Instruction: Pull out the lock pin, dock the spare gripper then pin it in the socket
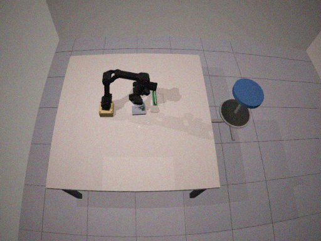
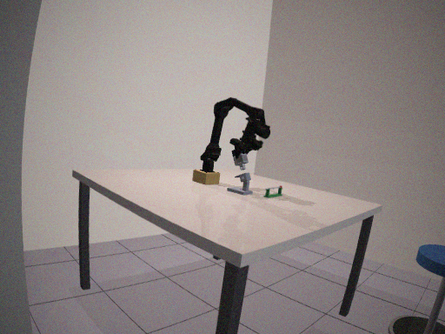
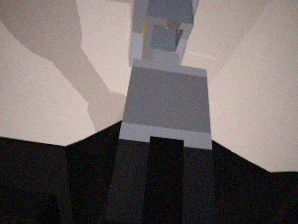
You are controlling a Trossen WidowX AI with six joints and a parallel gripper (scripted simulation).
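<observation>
Now: gripper tip 140 mm short of the green cradle, 140 mm to the right of it and 150 mm above it. Round my gripper tip: spare gripper: 10 mm ahead; socket: 40 mm ahead, 10 mm to the left, 120 mm below.
</observation>
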